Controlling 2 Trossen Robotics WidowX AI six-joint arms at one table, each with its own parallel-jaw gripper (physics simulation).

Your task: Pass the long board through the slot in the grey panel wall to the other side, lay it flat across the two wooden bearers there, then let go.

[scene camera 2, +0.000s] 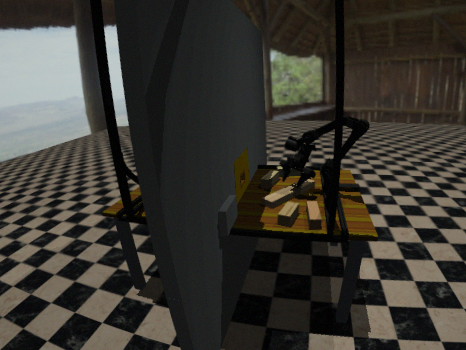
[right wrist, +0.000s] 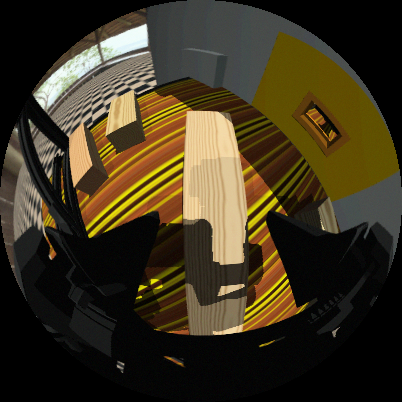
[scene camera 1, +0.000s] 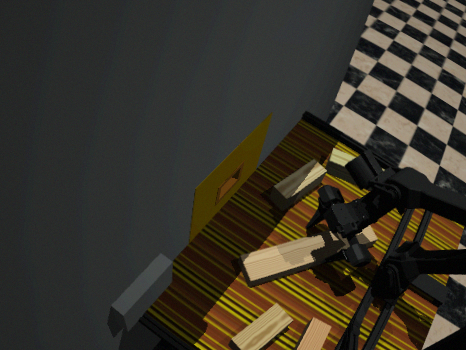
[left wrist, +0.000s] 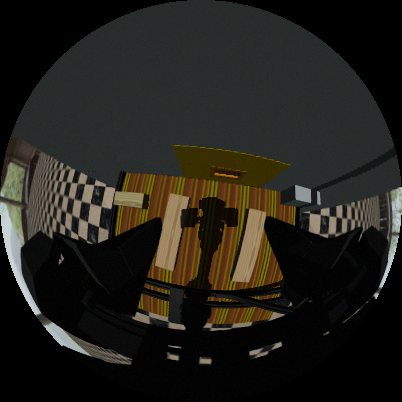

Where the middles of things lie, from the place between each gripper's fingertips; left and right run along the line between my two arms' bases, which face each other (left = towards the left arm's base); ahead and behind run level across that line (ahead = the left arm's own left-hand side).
Labels:
Right now the grey block [scene camera 1: 131, 305] is 310 mm behind my right hand, 270 mm to the left of it and 10 mm below it.
I see my left gripper 35 cm past the grey block, 29 cm above it and 16 cm to the left of it.

